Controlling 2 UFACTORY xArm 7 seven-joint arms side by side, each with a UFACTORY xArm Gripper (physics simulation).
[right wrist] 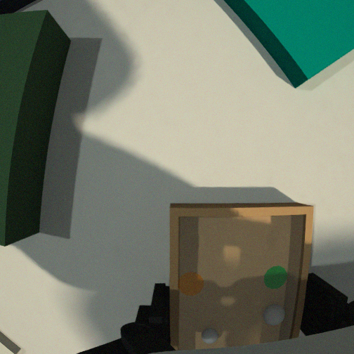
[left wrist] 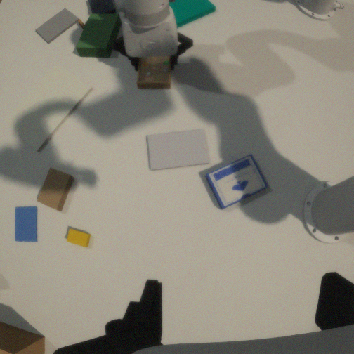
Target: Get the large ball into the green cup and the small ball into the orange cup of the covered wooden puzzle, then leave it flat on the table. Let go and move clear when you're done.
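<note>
The covered wooden puzzle (left wrist: 154,77) (right wrist: 227,235) is a tan box with a clear cover. In the right wrist view, its orange cup (right wrist: 191,284) is on the left and its green cup (right wrist: 275,277) on the right. The large ball (right wrist: 274,315) lies just below the green cup, outside it. The small ball (right wrist: 210,335) lies lower and left, outside both cups. My right gripper (left wrist: 154,64) (right wrist: 236,305) is shut on the puzzle, one finger at each long side wall. The puzzle's near end is hidden. My left gripper (left wrist: 244,304) is open and empty, far from the puzzle.
A dark green block (left wrist: 98,36) (right wrist: 22,125) stands left of the puzzle, and a teal block (left wrist: 192,11) (right wrist: 305,35) behind it. A grey panel (left wrist: 177,149), a blue-and-white box (left wrist: 238,181), a brown block (left wrist: 55,189), a blue piece (left wrist: 26,223) and a yellow block (left wrist: 78,237) lie on the table.
</note>
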